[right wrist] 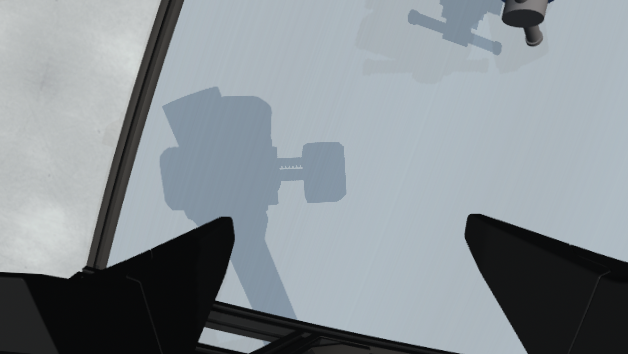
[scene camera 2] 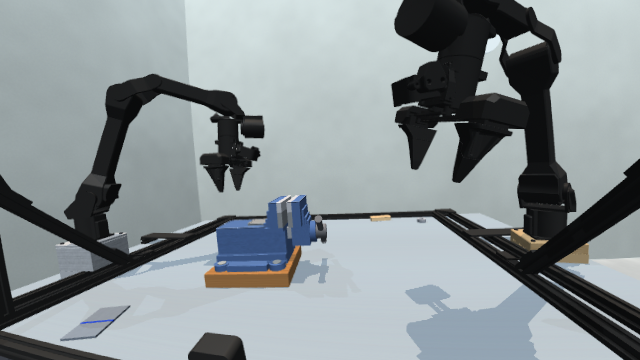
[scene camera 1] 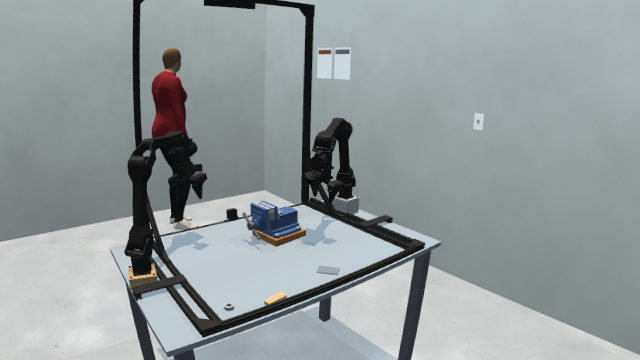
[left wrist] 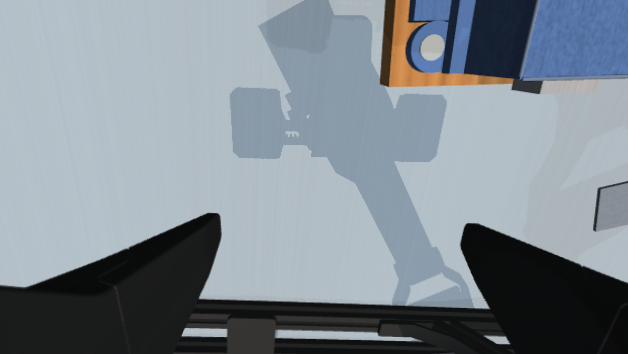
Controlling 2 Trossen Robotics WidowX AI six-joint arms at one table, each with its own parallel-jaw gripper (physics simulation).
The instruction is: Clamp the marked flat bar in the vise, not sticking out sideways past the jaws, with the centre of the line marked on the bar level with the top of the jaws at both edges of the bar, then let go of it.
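Places are measured from the left arm's base along level axes (x right, y ahead, z up), in centimetres.
Pixels of known places: left gripper, fingertip midpoint: (scene camera 2: 230,191) (scene camera 1: 322,200) (left wrist: 341,229); right gripper, fingertip midpoint: (right wrist: 349,227) (scene camera 2: 432,175) (scene camera 1: 193,198); left arm's base, origin of the base link: (scene camera 2: 93,238) (scene camera 1: 345,196); right arm's base, origin of the base link: (scene camera 2: 545,235) (scene camera 1: 141,270).
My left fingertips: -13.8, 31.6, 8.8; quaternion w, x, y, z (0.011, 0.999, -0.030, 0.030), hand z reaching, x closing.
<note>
For each thing: its top centre in the pictures, then the offset to it from my left fingertips, as dx, dy, dz. "*": a spot on its surface instead.
- flat grey marked bar, middle of its top: (scene camera 2: 98,320) +32.7, -8.6, -16.8
- plain grey plate, middle of its top: (scene camera 1: 328,269) -22.4, +19.5, -16.8
- wooden block, middle of its top: (scene camera 1: 275,297) (scene camera 2: 380,216) -25.4, +47.1, -15.6
- small ring, middle of its top: (scene camera 1: 228,305) (scene camera 2: 421,218) -19.3, +60.8, -15.9
- black box, surface spot: (scene camera 2: 217,347) (scene camera 1: 230,209) * +42.4, +18.1, -11.7
The flat grey marked bar (scene camera 2: 85,330) (left wrist: 614,207) lies flat on the table, its blue line showing in scene camera 2; part of it shows in the left wrist view. It does not show in scene camera 1. The blue vise (scene camera 1: 286,223) (scene camera 2: 250,245) (left wrist: 575,40) stands on an orange-brown base, with a narrow gap between its upright jaws. Its handle (right wrist: 523,15) points toward the right arm. My left gripper (scene camera 1: 323,196) (scene camera 2: 230,190) (left wrist: 341,229) is open and empty, above the table beside the vise. My right gripper (scene camera 2: 435,175) (right wrist: 349,227) is open and empty, high on the handle side.
A plain grey plate (scene camera 1: 328,270), a wooden block (scene camera 1: 276,298) (scene camera 2: 380,218) and a small ring (scene camera 1: 229,303) (scene camera 2: 421,220) lie toward the table side near scene camera 1. Black rails (scene camera 1: 320,288) edge the table. A black box (scene camera 1: 231,214) (scene camera 2: 217,347) is at the opposite edge.
</note>
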